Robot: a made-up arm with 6 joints.
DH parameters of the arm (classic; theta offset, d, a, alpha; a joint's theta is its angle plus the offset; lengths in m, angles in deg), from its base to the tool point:
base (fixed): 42.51 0 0.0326 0
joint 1: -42.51 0.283 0.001 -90
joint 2: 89.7 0 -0.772 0
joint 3: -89.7 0.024 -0.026 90
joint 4: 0 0.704 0.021 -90
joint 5: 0 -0.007 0.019 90
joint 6: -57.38 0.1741 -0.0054 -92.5
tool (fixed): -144.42 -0.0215 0 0
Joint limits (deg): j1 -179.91..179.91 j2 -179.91..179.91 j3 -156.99..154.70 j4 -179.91..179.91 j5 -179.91..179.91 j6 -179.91..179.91
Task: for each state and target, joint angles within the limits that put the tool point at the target. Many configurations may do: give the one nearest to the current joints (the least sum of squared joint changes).
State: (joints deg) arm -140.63 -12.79 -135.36 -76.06 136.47 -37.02
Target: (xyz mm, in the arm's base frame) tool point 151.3 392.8 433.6
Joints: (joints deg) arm -128.00 -18.90 -149.55 -80.41 131.20 -36.22
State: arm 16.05 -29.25 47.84 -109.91 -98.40 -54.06
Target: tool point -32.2 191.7 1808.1
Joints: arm -6.78 -11.45 17.61 -97.09 -67.02 -55.07
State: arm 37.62 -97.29 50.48 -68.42 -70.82 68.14
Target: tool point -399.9 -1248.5 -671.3
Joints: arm 73.43 -127.20 7.93 -65.92 -25.24 76.03
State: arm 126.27 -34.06 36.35 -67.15 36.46 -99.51
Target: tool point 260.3 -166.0 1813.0
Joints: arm 125.16 -27.13 29.17 -67.71 30.79 -98.86
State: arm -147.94 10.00 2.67 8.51 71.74 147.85
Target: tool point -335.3 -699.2 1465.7
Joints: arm -120.93 19.30 17.43 14.44 80.64 148.73
